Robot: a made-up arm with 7 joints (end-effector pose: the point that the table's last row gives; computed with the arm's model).
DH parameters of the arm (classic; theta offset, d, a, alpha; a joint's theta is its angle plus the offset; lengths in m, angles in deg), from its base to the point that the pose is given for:
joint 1: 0 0.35 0 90
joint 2: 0 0.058 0 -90
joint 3: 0 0.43 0.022 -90
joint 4: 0 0.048 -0.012 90
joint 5: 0 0.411 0 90
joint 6: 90 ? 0.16 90
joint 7: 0 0.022 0 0
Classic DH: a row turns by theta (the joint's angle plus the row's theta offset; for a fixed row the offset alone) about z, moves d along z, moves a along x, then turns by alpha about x.
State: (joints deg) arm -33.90 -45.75 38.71 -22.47 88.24 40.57 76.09
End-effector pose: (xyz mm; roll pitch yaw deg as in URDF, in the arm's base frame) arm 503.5 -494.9 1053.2 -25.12 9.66 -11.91
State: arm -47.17 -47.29 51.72 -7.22 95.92 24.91 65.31
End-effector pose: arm 543.9 -548.6 1001.2 -29.86 6.20 -7.83
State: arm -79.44 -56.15 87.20 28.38 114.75 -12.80 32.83
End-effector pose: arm 441.7 -575.8 958.0 -21.19 -36.14 -6.38
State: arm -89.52 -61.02 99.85 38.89 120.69 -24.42 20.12
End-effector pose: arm 330.4 -574.8 977.7 -0.51 -55.43 -23.94
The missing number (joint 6, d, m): 0.152
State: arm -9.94 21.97 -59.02 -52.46 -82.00 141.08 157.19
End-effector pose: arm -163.4 327.7 770.3 65.19 9.45 150.94
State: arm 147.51 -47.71 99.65 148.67 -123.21 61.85 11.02
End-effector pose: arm 17.9 -295.5 590.2 129.52 -13.00 -22.68
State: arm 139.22 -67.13 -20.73 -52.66 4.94 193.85 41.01
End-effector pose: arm -297.8 381.8 758.1 89.09 31.14 45.19
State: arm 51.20 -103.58 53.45 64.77 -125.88 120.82 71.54
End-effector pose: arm 109.1 693.4 222.1 -108.88 -46.74 62.63
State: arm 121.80 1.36 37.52 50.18 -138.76 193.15 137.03
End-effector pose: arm -122.4 -78.2 1035.2 -179.06 -44.62 -137.98
